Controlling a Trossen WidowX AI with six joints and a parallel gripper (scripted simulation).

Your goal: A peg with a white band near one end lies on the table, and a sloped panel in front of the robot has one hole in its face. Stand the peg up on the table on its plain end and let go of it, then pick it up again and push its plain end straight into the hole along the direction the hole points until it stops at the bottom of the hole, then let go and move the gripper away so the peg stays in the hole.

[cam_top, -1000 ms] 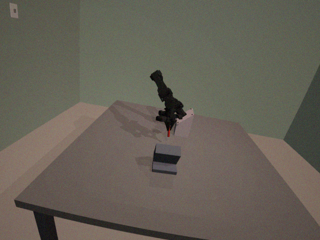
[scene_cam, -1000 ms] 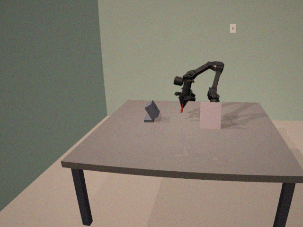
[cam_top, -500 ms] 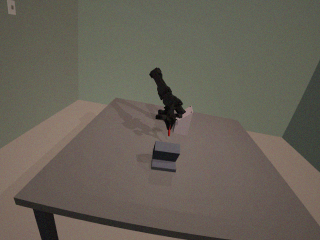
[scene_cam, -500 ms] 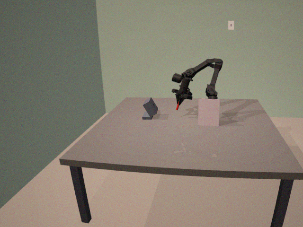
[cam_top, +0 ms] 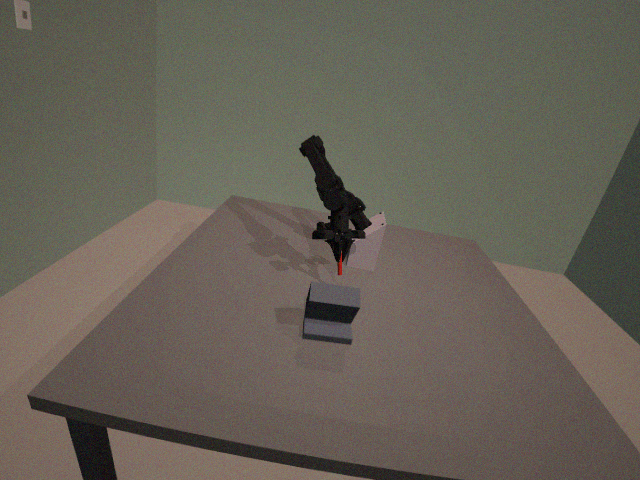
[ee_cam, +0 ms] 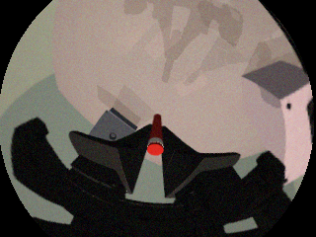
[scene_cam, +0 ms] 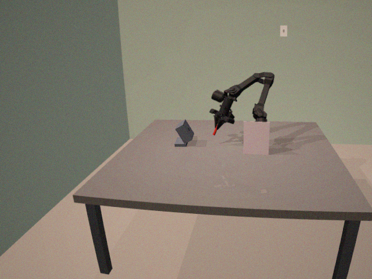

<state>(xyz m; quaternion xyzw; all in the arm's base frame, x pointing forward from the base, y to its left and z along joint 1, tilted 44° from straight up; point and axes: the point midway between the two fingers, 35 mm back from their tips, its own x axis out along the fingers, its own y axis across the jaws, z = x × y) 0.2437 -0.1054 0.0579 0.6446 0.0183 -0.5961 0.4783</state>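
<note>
My gripper tip is now 20 cm short of the blue-grey sloped panel, 4 cm to the left of it and 2 cm above it. Also, from my gripper tip: red peg: 1 cm behind, 1 cm above.
</note>
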